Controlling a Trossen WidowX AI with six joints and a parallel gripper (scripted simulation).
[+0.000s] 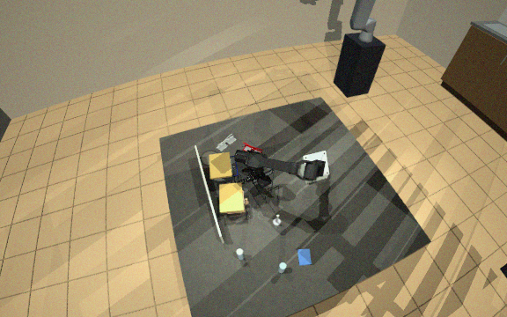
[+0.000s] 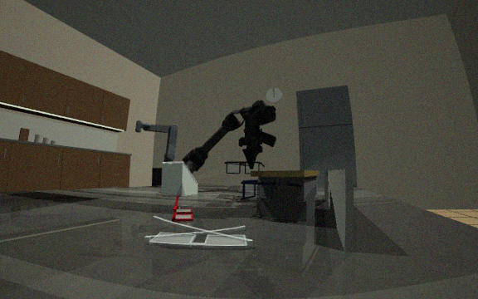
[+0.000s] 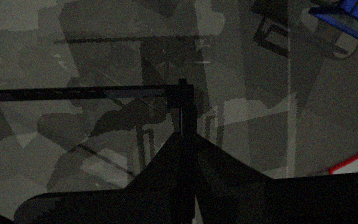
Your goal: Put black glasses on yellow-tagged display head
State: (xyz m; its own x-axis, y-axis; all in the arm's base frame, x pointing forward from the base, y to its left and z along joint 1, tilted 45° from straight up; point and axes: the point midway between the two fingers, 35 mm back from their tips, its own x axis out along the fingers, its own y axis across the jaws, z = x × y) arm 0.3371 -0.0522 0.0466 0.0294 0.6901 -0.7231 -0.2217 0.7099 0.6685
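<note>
The peg lies 4 cm behind my gripper tip, 22 cm to the left of it and 9 cm below it. The rest, counted from my gripper tip: blue card: 10 cm behind, 44 cm to the left, 11 cm below; thin white panel: 27 cm ahead, 6 cm to the right, 6 cm below.
</note>
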